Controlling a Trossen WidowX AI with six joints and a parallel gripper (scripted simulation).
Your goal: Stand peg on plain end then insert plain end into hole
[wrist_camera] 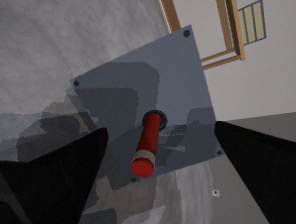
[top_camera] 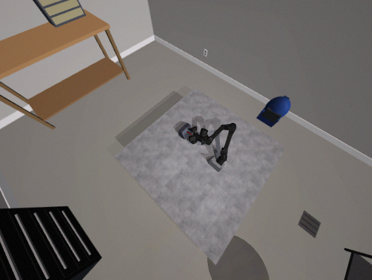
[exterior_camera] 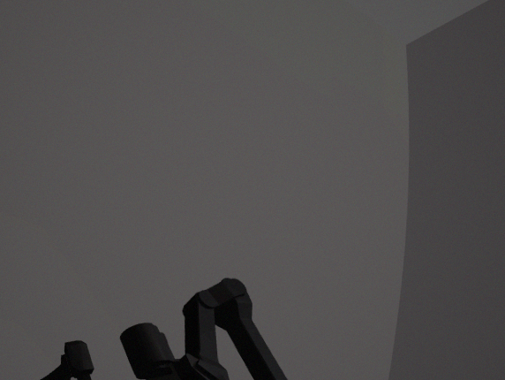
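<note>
The red peg is 20 mm behind my gripper tip and 10 mm below it. From my gripper tip the other things lie so: sloped panel (40 mm ahead, 20 mm below).
</note>
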